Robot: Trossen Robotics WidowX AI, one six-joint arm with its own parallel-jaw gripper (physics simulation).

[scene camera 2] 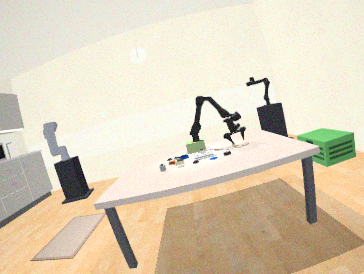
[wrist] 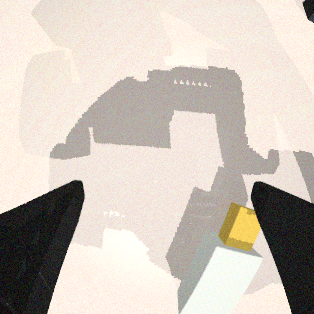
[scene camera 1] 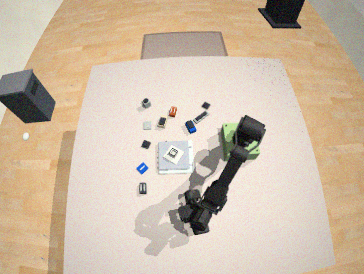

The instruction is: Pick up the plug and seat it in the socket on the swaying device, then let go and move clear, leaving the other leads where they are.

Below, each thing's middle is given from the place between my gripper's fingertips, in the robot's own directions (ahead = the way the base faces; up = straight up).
The socket device point(scene camera 1: 174, 156) lies 29 cm to the right of my hand.
